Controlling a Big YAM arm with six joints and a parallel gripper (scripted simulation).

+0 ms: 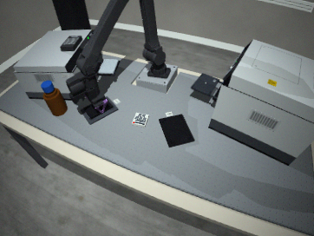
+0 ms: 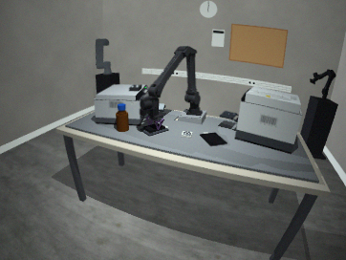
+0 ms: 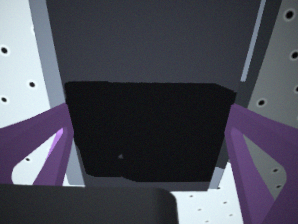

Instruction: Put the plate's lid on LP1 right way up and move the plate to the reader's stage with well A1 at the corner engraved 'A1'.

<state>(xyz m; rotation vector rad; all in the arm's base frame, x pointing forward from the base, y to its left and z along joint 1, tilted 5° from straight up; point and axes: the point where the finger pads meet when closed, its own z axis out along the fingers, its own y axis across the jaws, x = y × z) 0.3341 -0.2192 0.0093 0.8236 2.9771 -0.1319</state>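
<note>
The LP1 pad lies 2 cm below my hand. The rest, counted from my hand: label 9 cm behind, 6 cm to the left, 3 cm below; then lidded plate right at my hand; then brown capped bottle 6 cm ahead, 21 cm to the right, 9 cm above.
</note>
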